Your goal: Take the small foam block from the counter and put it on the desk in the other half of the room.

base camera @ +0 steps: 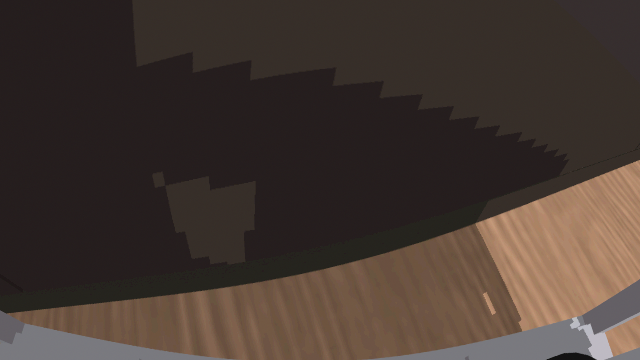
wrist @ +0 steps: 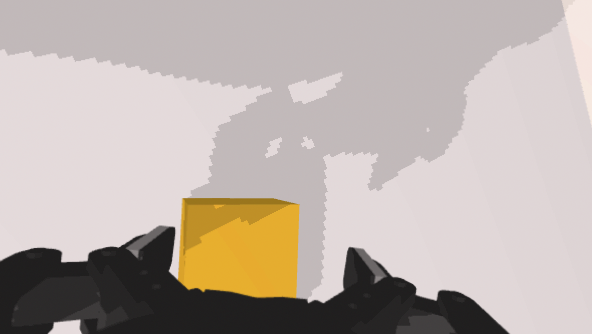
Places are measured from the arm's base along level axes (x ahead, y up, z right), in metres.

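Pixels of known places: gripper, between the fingertips: (wrist: 261, 256).
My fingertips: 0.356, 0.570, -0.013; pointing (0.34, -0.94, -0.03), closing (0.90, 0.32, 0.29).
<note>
Ahead of a thing's pixels: the offset from my fingertips to its middle, as dx, dy, dz. "*": to the spot under its first point. Level surfaces: height alone.
The small foam block {-0.009, -0.034, +0.019} (wrist: 240, 260), a yellow-orange box, lies on the pale counter {dy -0.057} (wrist: 100, 140) in the wrist view. Its sides line up roughly with the fingers. My gripper (wrist: 261, 256) is open, with one finger on each side of the block in the picture. The block appears closer to the left finger, with a wider gap to the right finger. The gripper's body hides the block's lower edge. How high the fingertips are above the counter is hard to tell. The desk does not show in either view.
In the base camera view, a dark cabinet front {* -0.141, -0.737, +0.025} (base camera: 325, 150) stands close ahead of my base. Wooden floor {dy -0.967} (base camera: 300, 310) lies between it and my base's grey rim (base camera: 75, 345). The arm's shadow falls across the counter, and a counter edge shows at the wrist view's upper right.
</note>
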